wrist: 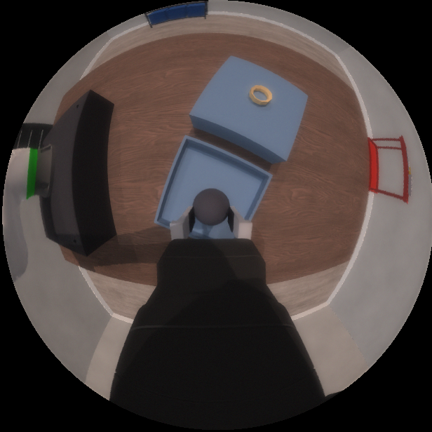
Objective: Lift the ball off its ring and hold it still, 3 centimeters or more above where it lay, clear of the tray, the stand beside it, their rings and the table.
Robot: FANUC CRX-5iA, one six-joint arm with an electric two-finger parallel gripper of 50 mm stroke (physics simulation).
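A dark grey ball is between the two fingertips of my gripper, which is shut on it. The ball appears above the blue tray, whose floor and walls show behind it; the exact height cannot be read from this view. The blue stand is beyond the tray, with a yellow ring lying on its top. The ball and gripper are apart from the stand. A ring in the tray does not show; the part of the tray under the ball and gripper is hidden.
A large black block-shaped object stands at the left of the wooden table. A narrow gap separates the tray from the stand. A red frame is beyond the right edge, and a blue object is beyond the far edge.
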